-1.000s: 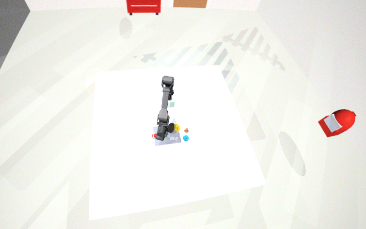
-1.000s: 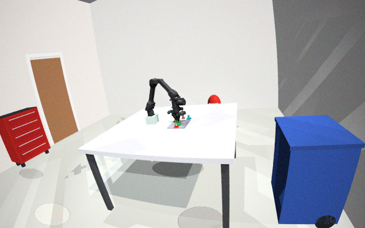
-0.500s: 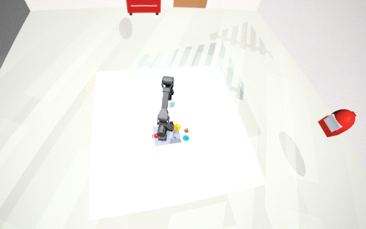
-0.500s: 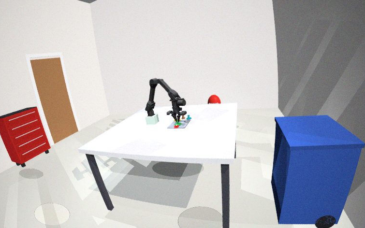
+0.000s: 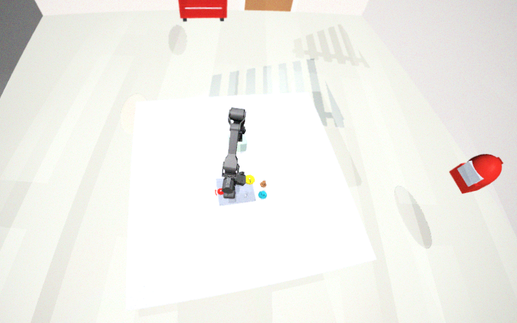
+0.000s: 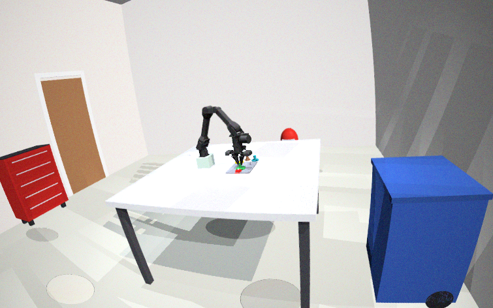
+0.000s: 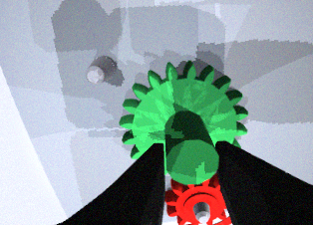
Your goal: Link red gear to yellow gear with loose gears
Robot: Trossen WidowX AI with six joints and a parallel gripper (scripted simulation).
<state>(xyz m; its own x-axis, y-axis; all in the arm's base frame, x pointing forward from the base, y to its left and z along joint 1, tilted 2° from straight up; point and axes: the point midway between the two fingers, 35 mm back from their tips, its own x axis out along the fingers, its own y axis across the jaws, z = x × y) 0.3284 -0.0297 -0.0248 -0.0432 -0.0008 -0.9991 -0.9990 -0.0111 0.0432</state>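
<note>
Now: gripper tip 10 mm above the green gear. Also, from my gripper tip: red gear (50 mm to the right, 20 mm below, 10 mm ahead); yellow gear (120 mm to the left, 80 mm behind, 20 mm below); cyan gear (190 mm to the left, 20 mm below, 20 mm ahead).
</note>
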